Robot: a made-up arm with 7 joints.
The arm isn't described. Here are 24 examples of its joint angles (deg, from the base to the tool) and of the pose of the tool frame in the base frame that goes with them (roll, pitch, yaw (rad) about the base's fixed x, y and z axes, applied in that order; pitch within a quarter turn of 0, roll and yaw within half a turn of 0; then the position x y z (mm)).
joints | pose
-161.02 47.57 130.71 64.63 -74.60 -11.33 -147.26 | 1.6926 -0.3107 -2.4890 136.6 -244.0 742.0
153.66 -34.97 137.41 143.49 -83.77 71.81 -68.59 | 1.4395 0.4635 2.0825 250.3 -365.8 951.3
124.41 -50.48 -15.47 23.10 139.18 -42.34 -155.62 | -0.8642 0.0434 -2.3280 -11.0 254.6 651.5
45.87 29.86 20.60 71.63 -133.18 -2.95 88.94 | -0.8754 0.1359 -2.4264 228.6 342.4 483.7
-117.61 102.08 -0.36 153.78 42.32 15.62 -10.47 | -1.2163 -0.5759 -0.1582 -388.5 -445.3 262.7
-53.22 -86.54 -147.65 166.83 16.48 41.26 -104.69 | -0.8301 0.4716 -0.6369 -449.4 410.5 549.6
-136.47 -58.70 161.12 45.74 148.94 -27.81 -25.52 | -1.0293 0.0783 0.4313 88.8 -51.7 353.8
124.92 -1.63 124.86 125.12 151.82 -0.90 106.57 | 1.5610 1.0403 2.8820 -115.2 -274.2 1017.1
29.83 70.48 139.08 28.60 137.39 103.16 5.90 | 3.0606 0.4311 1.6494 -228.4 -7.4 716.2
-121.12 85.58 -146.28 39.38 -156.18 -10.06 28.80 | 1.5025 0.0430 -0.6447 -169.0 146.6 764.0
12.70 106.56 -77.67 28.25 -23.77 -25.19 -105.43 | 2.1793 -1.2125 1.5388 -58.2 -339.4 505.0
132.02 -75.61 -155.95 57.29 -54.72 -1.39 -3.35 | -0.9064 -0.7461 2.5768 212.9 -20.5 239.7
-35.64 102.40 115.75 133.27 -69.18 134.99 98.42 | 0.5190 -0.0901 0.4779 451.4 -133.3 435.3
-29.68 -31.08 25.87 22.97 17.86 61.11 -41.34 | -0.3369 -0.5935 2.3157 232.2 -163.3 526.6
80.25 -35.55 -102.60 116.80 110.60 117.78 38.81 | -3.0846 -0.3679 -1.7879 303.3 -324.0 874.6
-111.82 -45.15 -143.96 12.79 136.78 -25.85 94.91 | -1.2517 -0.5079 0.2239 -146.2 -32.9 377.3
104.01 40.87 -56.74 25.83 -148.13 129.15 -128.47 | -2.7351 0.4996 2.6705 277.1 65.1 454.5
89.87 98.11 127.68 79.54 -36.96 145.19 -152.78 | -0.4823 0.2408 2.3285 -283.3 123.8 675.2
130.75 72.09 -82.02 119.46 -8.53 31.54 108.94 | -1.9703 -0.1579 2.7200 25.2 521.4 677.6
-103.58 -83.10 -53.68 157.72 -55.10 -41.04 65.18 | 2.0943 -0.3907 -1.5708 -27.8 546.1 653.8
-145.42 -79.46 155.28 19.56 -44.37 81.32 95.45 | 2.0304 0.9061 -3.0727 -48.8 -189.4 448.8
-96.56 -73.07 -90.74 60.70 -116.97 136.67 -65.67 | 1.0417 -0.8023 -0.9199 -433.7 141.0 478.0
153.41 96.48 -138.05 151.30 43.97 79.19 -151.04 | 2.0915 -0.9114 -1.6229 -440.1 374.4 590.2
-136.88 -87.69 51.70 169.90 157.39 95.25 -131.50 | -0.5639 0.0414 -1.3357 330.4 439.4 625.7
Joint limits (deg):
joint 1: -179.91..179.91
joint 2: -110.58..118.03
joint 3: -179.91..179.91
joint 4: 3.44..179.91
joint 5: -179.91..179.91
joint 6: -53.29..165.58
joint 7: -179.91..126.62
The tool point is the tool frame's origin. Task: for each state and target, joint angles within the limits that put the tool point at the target. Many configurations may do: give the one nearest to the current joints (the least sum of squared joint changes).
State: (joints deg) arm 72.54 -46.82 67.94 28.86 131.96 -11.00 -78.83
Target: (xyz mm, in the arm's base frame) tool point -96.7 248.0 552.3
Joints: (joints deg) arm 70.59 -23.76 64.38 32.75 130.15 0.25 -79.90
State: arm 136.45 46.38 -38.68 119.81 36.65 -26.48 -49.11
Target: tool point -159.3 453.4 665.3
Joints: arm 142.68 37.64 -36.80 96.62 38.87 -49.19 -47.00
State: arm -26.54 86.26 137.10 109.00 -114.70 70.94 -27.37
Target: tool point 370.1 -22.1 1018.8
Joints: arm -16.95 51.00 148.65 143.32 -119.13 70.58 -26.16
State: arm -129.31 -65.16 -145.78 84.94 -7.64 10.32 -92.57
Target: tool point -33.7 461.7 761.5
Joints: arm -125.61 -25.07 -138.60 101.99 -7.80 2.30 -92.61
